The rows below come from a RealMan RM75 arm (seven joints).
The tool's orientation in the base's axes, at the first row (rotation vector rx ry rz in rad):
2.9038, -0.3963, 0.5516
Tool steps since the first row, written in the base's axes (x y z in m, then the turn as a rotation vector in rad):
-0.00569, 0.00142, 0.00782, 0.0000, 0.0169, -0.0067
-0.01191, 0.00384, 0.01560, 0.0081, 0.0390, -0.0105
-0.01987, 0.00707, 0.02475, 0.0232, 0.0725, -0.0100
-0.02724, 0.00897, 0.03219, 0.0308, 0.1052, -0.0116
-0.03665, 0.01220, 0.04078, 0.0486, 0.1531, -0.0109
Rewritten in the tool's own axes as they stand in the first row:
-0.00246, 0.00110, -0.00939, -0.0064, -0.0168, 0.0027
-0.00564, 0.00141, -0.01913, -0.0056, -0.0406, 0.0044
-0.01005, 0.00158, -0.03088, 0.0005, -0.0767, 0.0023
-0.01427, 0.00267, -0.04059, -0.0007, -0.1102, -0.0004
-0.02019, 0.00320, -0.05232, 0.0046, -0.1609, -0.0048

